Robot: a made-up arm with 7 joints. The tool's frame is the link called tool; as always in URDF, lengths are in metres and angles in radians. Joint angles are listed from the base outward.
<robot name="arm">
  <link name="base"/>
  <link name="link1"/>
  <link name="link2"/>
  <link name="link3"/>
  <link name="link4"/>
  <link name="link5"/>
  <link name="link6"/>
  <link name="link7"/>
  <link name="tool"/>
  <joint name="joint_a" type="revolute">
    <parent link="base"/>
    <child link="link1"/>
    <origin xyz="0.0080 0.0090 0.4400"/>
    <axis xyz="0 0.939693 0.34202"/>
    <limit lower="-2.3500" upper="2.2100"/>
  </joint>
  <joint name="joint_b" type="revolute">
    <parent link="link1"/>
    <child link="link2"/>
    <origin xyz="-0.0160 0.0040 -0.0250"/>
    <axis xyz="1 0 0"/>
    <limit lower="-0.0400" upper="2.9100"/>
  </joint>
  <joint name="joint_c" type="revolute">
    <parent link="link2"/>
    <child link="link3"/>
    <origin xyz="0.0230 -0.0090 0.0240"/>
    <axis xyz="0 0 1"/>
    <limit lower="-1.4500" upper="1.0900"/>
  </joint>
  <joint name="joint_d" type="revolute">
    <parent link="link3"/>
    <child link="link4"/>
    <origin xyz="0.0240 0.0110 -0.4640"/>
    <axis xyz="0 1 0"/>
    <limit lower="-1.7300" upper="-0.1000"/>
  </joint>
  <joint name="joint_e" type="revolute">
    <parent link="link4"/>
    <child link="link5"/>
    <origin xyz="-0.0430 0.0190 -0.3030"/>
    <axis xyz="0 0 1"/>
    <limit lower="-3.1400" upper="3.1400"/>
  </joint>
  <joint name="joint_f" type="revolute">
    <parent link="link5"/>
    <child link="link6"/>
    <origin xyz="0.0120 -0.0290 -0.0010"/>
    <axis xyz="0 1 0"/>
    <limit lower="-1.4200" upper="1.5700"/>
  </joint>
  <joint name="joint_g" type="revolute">
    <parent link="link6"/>
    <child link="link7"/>
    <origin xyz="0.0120 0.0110 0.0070"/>
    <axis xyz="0 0 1"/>
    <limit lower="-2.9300" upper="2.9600"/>
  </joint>
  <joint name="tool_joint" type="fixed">
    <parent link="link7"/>
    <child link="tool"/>
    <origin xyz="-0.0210 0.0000 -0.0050" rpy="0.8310 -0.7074 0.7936"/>
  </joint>
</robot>
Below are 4 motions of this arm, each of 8 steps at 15 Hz.
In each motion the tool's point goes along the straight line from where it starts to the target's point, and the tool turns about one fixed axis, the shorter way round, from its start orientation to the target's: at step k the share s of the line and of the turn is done. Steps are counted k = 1, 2, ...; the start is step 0. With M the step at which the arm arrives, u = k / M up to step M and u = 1 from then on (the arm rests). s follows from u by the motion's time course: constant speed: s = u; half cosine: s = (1 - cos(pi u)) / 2; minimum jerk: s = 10 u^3 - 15 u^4 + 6 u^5.
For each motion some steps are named. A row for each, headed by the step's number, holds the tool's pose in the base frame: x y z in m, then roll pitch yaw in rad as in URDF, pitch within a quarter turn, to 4 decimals.
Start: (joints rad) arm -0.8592 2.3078 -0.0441 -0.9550 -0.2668 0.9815 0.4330
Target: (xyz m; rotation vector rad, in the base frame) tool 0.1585 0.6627 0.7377 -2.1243 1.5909 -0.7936
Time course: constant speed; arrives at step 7
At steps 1, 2, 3, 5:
1: 0.0380 0.4906 0.9169 -1.9310 -0.0921 -1.4333
2: 0.0581 0.5193 0.8870 -2.0219 -0.1155 -1.4262
3: 0.0782 0.5480 0.8571 -2.1134 -0.1382 -1.4170
5: 0.1183 0.6053 0.7974 -2.2978 -0.1805 -1.3924

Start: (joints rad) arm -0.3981 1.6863 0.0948 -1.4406 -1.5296 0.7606 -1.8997
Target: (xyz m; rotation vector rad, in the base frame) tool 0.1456 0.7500 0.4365 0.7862 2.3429 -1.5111
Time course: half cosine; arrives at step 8
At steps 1, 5, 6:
1: 0.3569 0.4896 0.6245 -1.8688 0.7615 1.4761
5: 0.2134 0.6665 0.4968 -1.9764 0.5510 2.3833
6: 0.1778 0.7104 0.4651 -2.0315 0.5168 2.5959

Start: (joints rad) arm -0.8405 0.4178 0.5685 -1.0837 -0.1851 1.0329 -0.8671
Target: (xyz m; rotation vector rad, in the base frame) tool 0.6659 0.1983 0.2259 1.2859 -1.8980 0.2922
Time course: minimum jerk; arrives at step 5
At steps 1, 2, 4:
1: 0.6237 0.2743 0.2738 2.9362 -1.3329 -1.6788
2: 0.6353 0.2534 0.2606 2.8945 -1.1880 -1.7070
4: 0.6633 0.2030 0.2288 2.8000 -0.8416 -1.7906

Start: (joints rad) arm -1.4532 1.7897 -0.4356 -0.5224 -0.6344 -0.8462 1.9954
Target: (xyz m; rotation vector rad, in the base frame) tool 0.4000 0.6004 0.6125 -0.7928 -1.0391 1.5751
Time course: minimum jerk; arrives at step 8
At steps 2, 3, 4, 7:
2: 0.2322 0.6236 0.7485 -1.6692 -0.1754 2.5408
3: 0.2643 0.6192 0.7225 -1.5628 -0.1752 2.3956
4: 0.3064 0.6134 0.6883 -1.4259 -0.1522 2.2072
7: 0.3970 0.6008 0.6149 -1.1611 -0.0225 1.8246

